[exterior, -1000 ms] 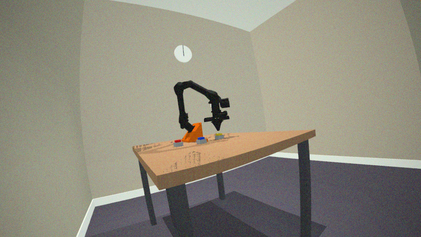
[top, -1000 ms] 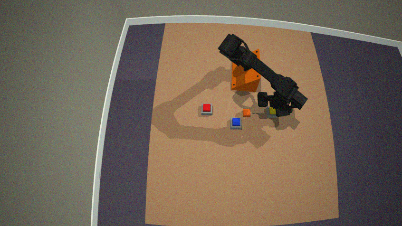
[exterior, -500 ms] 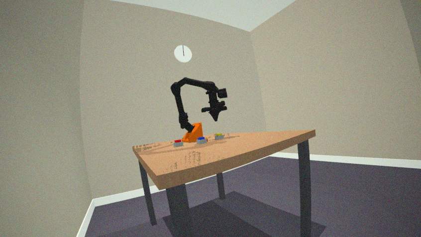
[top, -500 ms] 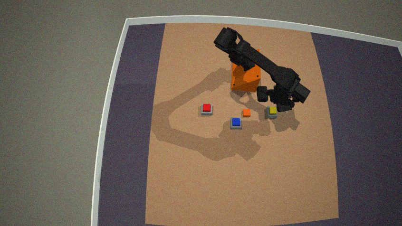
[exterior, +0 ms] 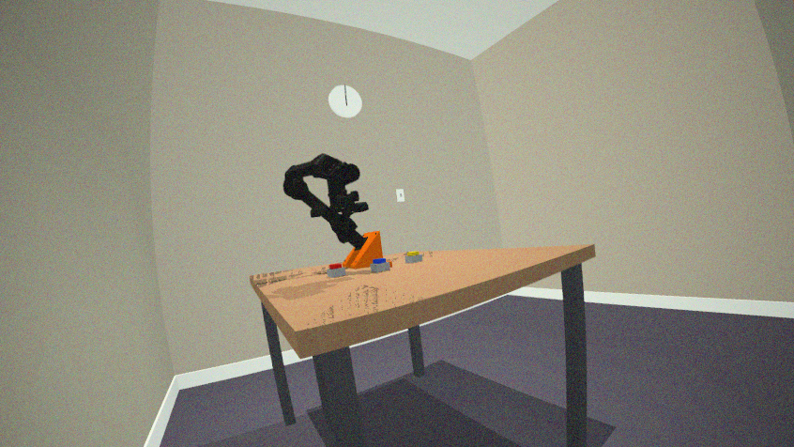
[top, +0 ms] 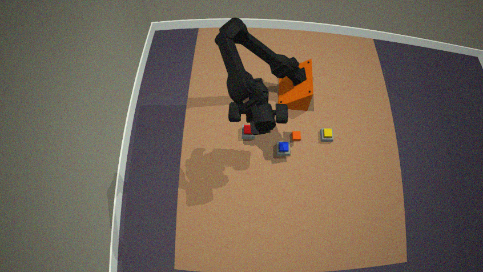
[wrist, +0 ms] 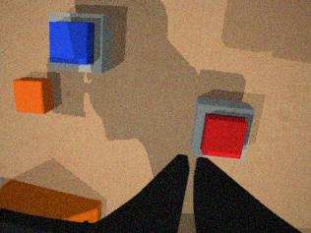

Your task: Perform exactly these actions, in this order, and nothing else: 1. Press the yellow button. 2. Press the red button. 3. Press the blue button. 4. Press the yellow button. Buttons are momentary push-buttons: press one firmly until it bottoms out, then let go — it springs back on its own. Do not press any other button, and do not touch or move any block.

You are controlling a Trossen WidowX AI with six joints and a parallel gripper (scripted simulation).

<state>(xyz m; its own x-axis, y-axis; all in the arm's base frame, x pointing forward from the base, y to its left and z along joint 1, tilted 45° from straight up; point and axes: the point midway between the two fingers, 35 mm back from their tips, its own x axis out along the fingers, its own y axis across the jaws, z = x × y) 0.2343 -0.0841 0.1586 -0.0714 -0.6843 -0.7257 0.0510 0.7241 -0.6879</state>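
My gripper tip is now 100 mm above the red button, 30 mm to the left of it and 20 mm past it. From my gripper tip the other things lie so: yellow button 280 mm to the left, 100 mm below, 10 mm behind; then blue button 100 mm to the left, 100 mm below, 40 mm ahead; then small orange block 150 mm to the left, 120 mm below, 10 mm behind.
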